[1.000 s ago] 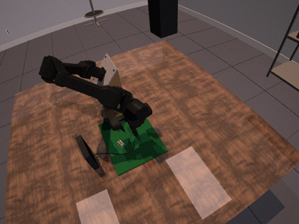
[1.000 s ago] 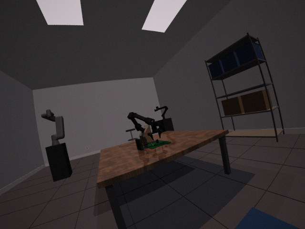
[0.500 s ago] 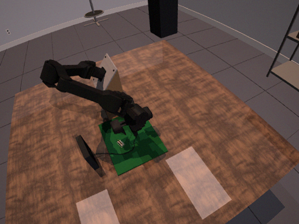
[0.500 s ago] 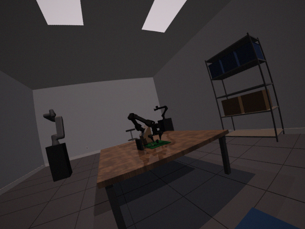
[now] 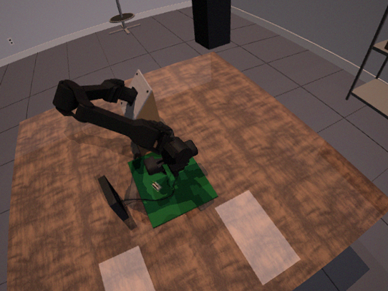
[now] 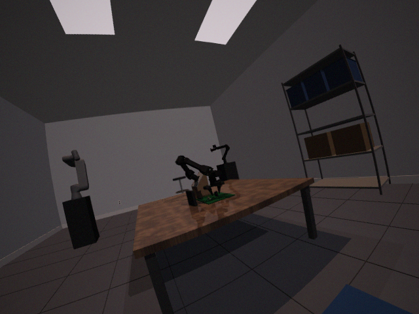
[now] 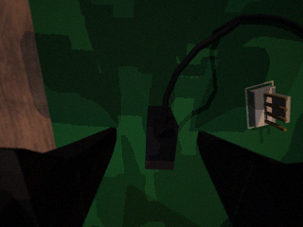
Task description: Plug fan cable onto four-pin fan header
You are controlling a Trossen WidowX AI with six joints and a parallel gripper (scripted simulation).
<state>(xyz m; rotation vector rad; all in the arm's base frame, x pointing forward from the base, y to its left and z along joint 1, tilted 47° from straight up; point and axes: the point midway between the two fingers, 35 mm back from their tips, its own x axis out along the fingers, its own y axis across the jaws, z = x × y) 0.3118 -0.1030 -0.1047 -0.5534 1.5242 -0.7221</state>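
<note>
Right now my gripper tip is 30 mm to the left of the green board, 30 mm above it and 10 mm short of it. From my gripper tip the other things lie so: dark fan (230 mm to the right, 40 mm above, 10 mm ahead); then fan plug (10 mm ahead, 10 mm above); then fan header (90 mm to the right, 20 mm below, 20 mm ahead).
</note>
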